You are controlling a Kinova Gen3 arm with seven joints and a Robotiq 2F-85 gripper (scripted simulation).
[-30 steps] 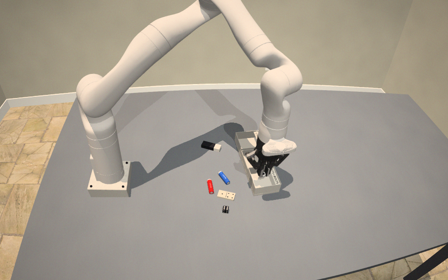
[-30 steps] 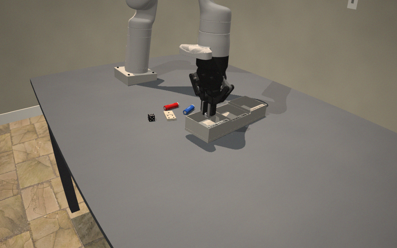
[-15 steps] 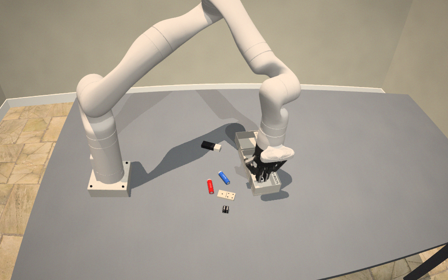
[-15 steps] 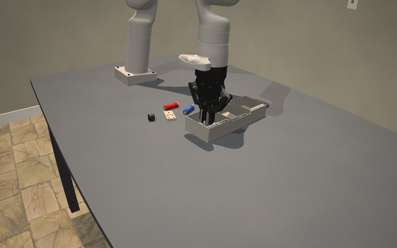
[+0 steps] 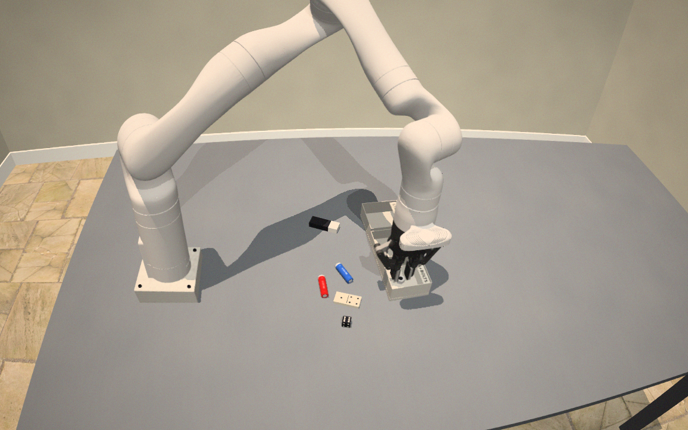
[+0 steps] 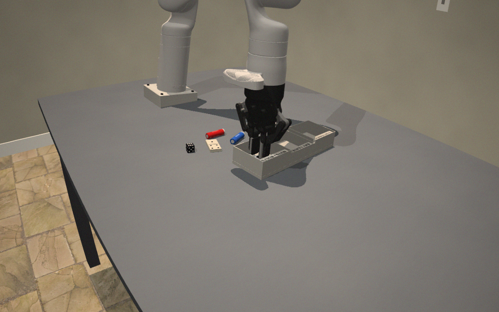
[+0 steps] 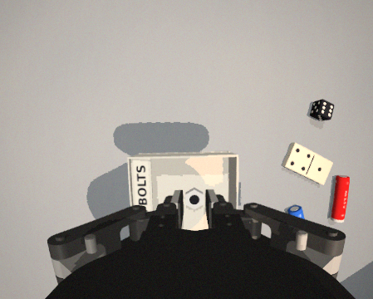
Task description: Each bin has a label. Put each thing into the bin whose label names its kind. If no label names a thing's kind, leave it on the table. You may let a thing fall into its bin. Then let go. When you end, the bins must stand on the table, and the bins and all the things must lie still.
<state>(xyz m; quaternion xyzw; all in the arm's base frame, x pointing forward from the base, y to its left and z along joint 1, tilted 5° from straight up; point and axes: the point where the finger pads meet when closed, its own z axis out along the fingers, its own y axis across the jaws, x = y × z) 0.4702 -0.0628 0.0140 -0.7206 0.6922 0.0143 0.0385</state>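
The nut is 3 cm below my hand. Also, from my hand: blue battery: 11 cm behind, 4 cm to the left, 3 cm below; then bin row: 8 cm to the left, 2 cm below; then cream domino: 11 cm behind, 3 cm to the right, 3 cm below.
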